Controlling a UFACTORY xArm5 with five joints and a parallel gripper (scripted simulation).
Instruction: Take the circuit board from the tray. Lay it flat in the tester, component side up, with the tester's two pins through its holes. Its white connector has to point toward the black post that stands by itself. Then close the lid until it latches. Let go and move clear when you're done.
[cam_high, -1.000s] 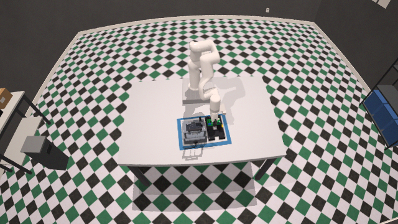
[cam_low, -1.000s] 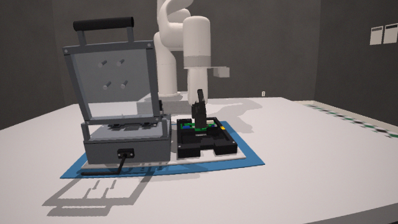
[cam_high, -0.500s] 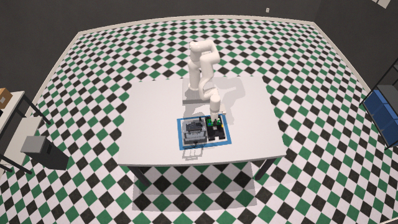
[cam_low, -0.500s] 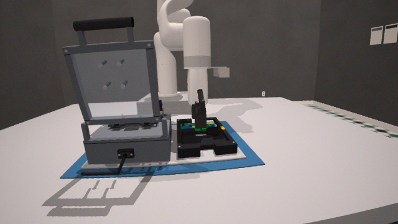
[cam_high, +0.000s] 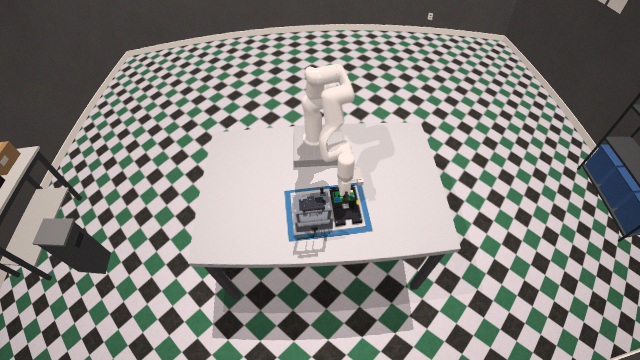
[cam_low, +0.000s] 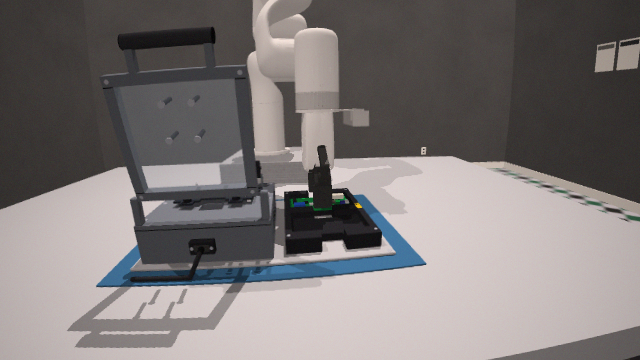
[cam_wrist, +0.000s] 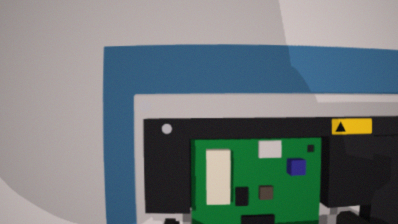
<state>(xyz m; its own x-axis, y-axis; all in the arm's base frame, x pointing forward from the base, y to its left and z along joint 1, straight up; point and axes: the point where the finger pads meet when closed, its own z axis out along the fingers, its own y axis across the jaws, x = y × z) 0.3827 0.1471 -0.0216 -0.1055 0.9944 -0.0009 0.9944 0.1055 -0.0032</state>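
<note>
Now: the green circuit board 2 cm below my hand. Also, from my hand: black block 1 cm ahead, 11 cm to the right, 5 cm above; clear lid 20 cm ahead, 15 cm to the right, 15 cm above; grey tester 11 cm ahead, 12 cm to the right, 8 cm above.
</note>
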